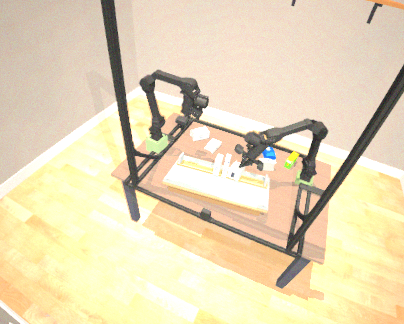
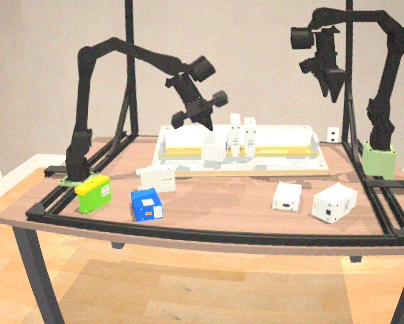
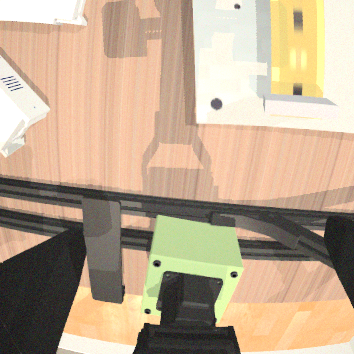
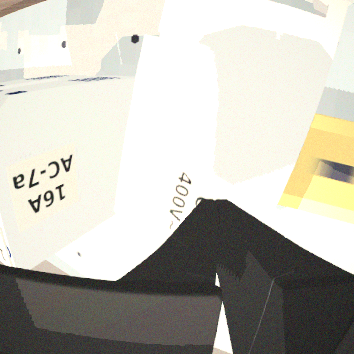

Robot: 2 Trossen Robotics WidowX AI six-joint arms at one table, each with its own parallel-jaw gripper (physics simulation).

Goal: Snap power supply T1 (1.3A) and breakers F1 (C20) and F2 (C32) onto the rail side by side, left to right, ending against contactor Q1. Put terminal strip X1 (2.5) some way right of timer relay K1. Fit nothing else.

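Frame: origin at the left arm's base, x ahead, y left, z up, level; metres.
Where they show: left gripper, between the fingertips: (image 2: 329, 99) (image 3: 207, 236); right gripper, between the fingertips: (image 1: 239, 167) (image 2: 212, 130) (image 4: 212, 211); left arm's base, origin of its link: (image 1: 156, 137) (image 2: 380, 147) (image 3: 187, 294); right arm's base, origin of its link: (image 1: 305, 177) (image 2: 78, 177).
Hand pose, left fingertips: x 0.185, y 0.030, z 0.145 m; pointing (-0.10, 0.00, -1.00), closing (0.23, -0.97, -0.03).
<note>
Things, the pixels of their top centre, and the offset from my left fingertips. "spot": a spot on its surface instead.
- wide white contactor, centre of its top: (image 4: 190, 154) (image 2: 215, 133) (image 1: 237, 165) dx +0.351, dy +0.006, dz -0.128 m
- marked 16A AC-7a, a spot on its surface: (image 4: 53, 158) spot: dx +0.305, dy -0.006, dz -0.109 m
A yellow rail (image 1: 197, 164) (image 2: 181, 151) (image 3: 295, 53) (image 4: 323, 175) lies on a white base plate (image 1: 220, 189) (image 2: 297, 165) (image 3: 225, 70). On it stand a wide white contactor (image 1: 235, 170) (image 2: 214, 148) marked "16A AC-7a" (image 4: 53, 158) and two narrow white modules (image 1: 218, 162) (image 2: 235, 135) (image 2: 250, 135) beside it. My right gripper (image 1: 242, 166) (image 2: 210, 128) (image 4: 212, 211) is shut and empty, its tip at the contactor's top. My left gripper (image 1: 181, 123) (image 2: 329, 94) (image 3: 207, 236) is open and empty, high over the table's edge near its own arm base.
Loose modules lie on the table. These are a green-and-yellow one (image 1: 291, 159) (image 2: 93, 193), a blue one (image 1: 269, 152) (image 2: 146, 204), a white one (image 1: 268, 164) (image 2: 157, 180), and two white boxes (image 1: 199, 133) (image 1: 213, 145) (image 2: 287, 196) (image 2: 334, 202). Black frame posts (image 1: 118, 90) stand around.
</note>
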